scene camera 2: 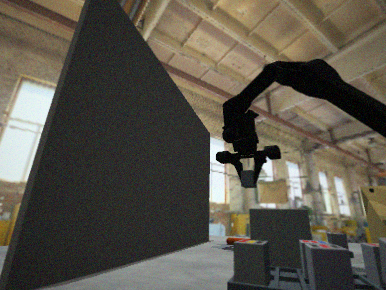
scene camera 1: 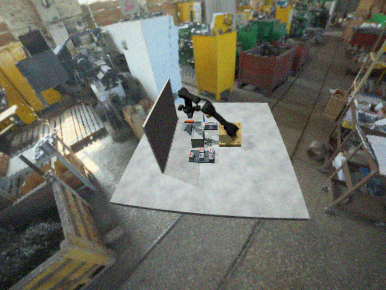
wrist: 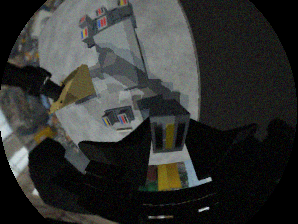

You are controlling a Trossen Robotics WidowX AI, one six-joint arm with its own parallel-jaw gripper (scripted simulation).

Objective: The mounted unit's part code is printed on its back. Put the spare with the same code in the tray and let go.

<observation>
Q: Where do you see an upright panel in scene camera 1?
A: At 159,127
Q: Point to an upright panel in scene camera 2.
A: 121,173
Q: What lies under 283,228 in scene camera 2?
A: A mounted unit.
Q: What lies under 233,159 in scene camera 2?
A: My gripper.
</observation>
